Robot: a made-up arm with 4 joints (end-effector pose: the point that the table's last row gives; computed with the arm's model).
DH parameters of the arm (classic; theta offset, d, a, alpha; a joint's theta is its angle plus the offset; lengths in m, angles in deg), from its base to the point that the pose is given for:
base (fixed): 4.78 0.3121 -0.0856 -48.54
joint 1: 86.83 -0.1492 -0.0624 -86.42
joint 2: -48.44 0.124 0.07 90
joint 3: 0 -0.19 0.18 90
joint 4: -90 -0.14 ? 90
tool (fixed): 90 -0.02 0 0
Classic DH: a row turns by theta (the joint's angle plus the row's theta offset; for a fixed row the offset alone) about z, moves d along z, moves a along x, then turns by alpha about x.
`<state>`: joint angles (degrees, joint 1 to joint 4).
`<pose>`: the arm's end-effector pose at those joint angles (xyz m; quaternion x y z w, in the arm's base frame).
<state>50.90 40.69 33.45 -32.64</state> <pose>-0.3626 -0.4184 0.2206 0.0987 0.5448 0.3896 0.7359</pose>
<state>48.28 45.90 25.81 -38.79</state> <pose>-0.3638 -0.4121 0.1944 0.0161 0.4662 0.3805 0.7985</pose>
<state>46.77 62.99 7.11 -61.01</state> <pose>-0.3147 -0.4333 0.1594 -0.2905 0.2482 0.3758 0.8443</pose>
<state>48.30 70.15 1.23 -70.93</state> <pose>-0.2822 -0.4499 0.1624 -0.4161 0.1660 0.3829 0.8079</pose>
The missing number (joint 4, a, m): 0.05
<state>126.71 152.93 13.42 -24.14</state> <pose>0.3975 -0.2146 0.1796 -0.4381 0.1230 0.8591 0.2341</pose>
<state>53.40 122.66 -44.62 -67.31</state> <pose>0.0248 -0.5073 0.1892 -0.5798 -0.3381 0.3239 0.6668</pose>
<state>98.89 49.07 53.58 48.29</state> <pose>-0.0312 -0.5232 0.3954 0.1348 0.9670 -0.0762 0.2023</pose>
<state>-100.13 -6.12 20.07 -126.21</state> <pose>0.1353 0.0908 0.0454 -0.2435 -0.4629 -0.5279 0.6691</pose>
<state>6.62 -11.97 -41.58 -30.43</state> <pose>-0.2236 0.1647 0.0917 0.5343 -0.0906 -0.3183 0.7778</pose>
